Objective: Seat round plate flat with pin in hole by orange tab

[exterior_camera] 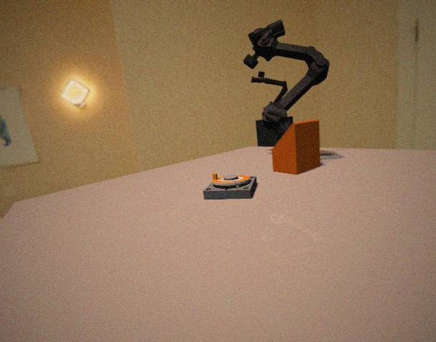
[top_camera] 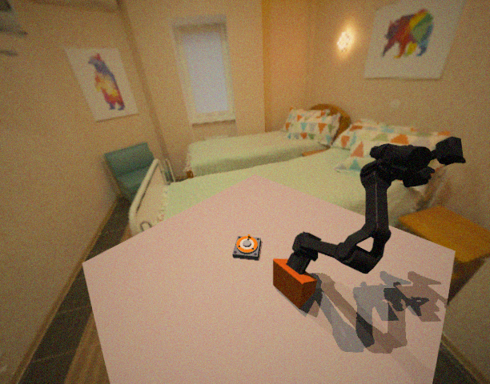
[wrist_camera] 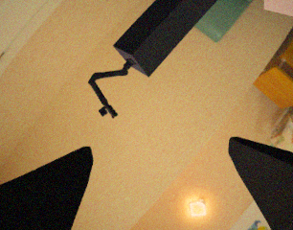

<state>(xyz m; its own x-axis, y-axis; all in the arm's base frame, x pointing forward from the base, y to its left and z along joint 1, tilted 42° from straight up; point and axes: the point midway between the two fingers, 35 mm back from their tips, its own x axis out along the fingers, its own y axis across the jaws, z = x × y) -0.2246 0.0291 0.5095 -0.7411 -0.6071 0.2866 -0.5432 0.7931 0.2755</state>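
My gripper tip is now 570 mm short of the round plate, 450 mm above it and 310 mm to the right of it. The rest, counted from my gripper tip: base: 560 mm ahead, 470 mm below, 330 mm to the left.
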